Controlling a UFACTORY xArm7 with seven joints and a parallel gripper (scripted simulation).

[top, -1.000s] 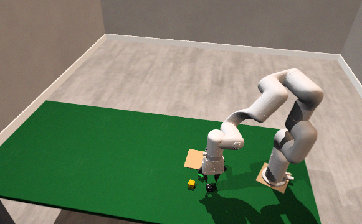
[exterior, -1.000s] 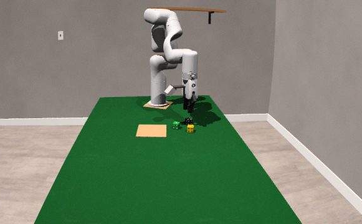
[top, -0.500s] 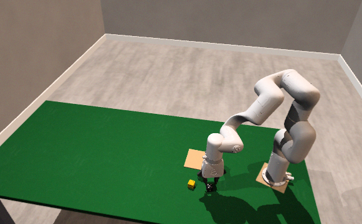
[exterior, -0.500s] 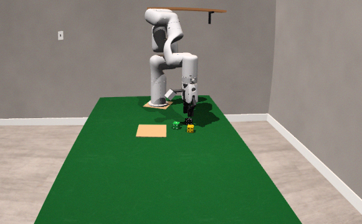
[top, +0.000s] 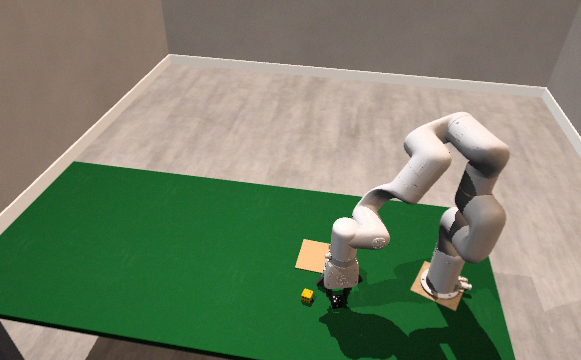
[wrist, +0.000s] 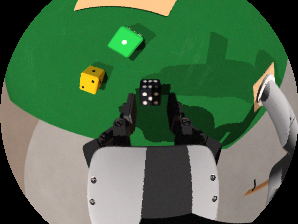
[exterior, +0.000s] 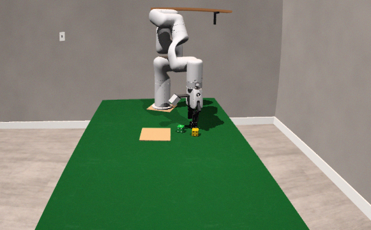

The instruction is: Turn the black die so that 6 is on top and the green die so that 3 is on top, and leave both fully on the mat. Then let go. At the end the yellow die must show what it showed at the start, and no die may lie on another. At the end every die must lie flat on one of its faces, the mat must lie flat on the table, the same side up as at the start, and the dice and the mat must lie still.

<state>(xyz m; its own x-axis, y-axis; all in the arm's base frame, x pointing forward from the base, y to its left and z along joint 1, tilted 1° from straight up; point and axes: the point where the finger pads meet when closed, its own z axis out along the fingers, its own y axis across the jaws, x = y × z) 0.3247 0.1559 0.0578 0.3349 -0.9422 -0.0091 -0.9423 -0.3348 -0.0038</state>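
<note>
Right now my hand is 40 mm above the black die. From my hand the other things lie so: green die: 50 mm ahead, 60 mm to the right, 40 mm below; tan mat: 90 mm ahead, 180 mm to the right, 60 mm below; yellow die: 90 mm ahead, 40 mm below.
</note>
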